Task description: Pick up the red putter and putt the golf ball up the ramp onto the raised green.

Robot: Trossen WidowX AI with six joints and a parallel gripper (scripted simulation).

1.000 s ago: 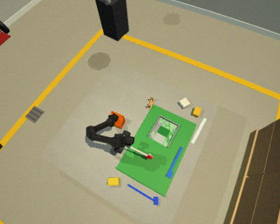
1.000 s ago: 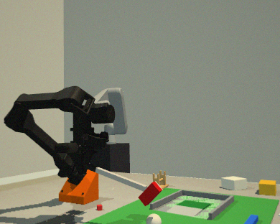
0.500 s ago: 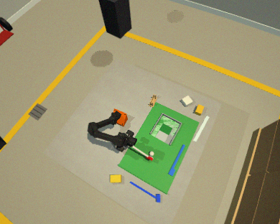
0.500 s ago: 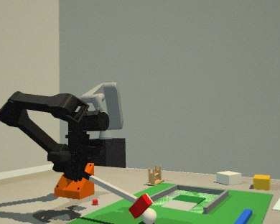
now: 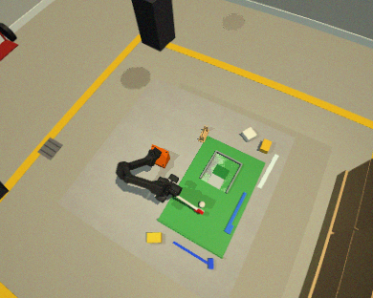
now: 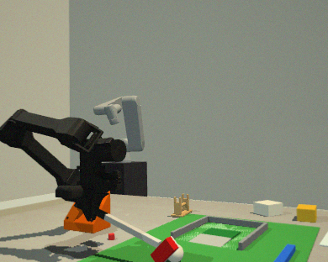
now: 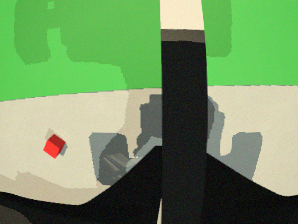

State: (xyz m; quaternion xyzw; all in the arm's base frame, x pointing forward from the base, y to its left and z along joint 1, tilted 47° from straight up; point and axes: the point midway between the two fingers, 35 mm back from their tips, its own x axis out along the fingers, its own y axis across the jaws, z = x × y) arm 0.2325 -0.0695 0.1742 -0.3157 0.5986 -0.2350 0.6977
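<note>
My gripper tip is 12 cm to the right of the small red cube, 8 cm above it and 5 cm past it. Also, from my gripper tip: red putter: 12 cm ahead, 1 cm to the left, 1 cm below; green mat: 24 cm ahead, 20 cm to the left, 8 cm below; white golf ball: 22 cm ahead, 7 cm to the left, 6 cm below.
</note>
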